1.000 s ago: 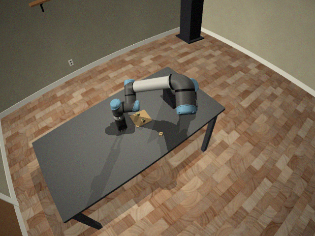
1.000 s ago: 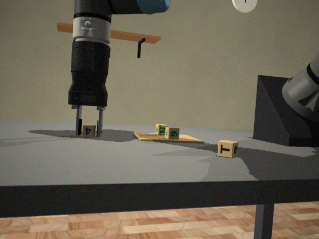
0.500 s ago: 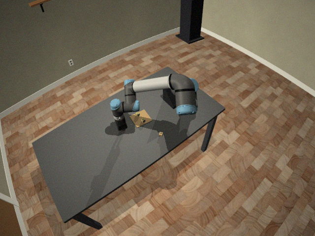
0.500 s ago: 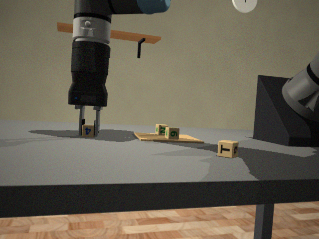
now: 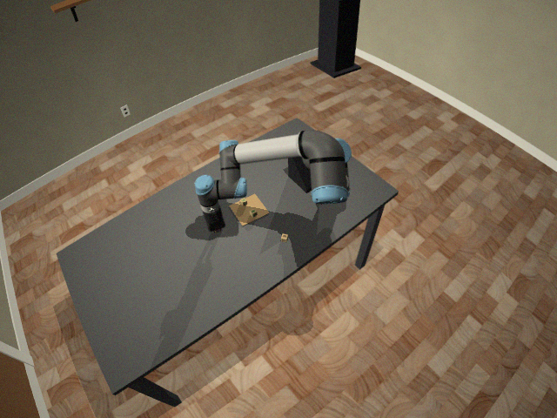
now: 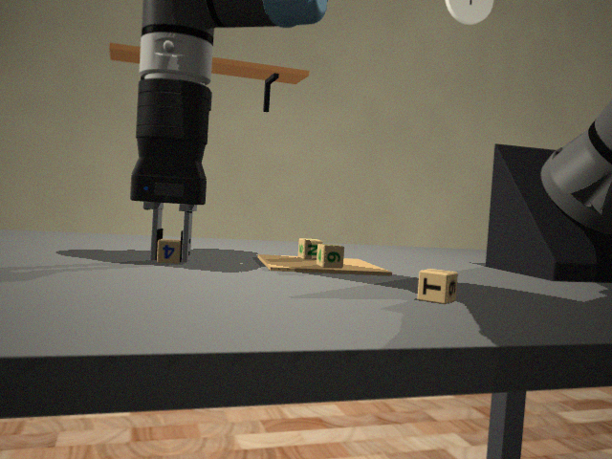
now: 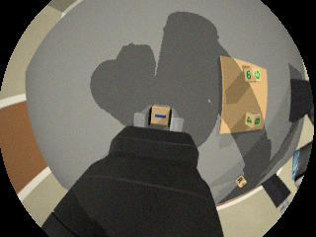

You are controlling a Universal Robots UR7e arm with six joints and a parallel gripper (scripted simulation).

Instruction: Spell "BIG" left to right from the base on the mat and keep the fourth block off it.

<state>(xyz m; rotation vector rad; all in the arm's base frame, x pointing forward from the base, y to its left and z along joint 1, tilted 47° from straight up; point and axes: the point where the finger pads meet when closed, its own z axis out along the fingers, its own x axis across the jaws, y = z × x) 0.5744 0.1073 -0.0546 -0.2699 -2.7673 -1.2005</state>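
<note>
The tan mat is 18 cm behind my hand, 2 cm to the right of it and 2 cm below it. Round my hand: T block (22 cm behind, 22 cm to the left, 1 cm below).
</note>
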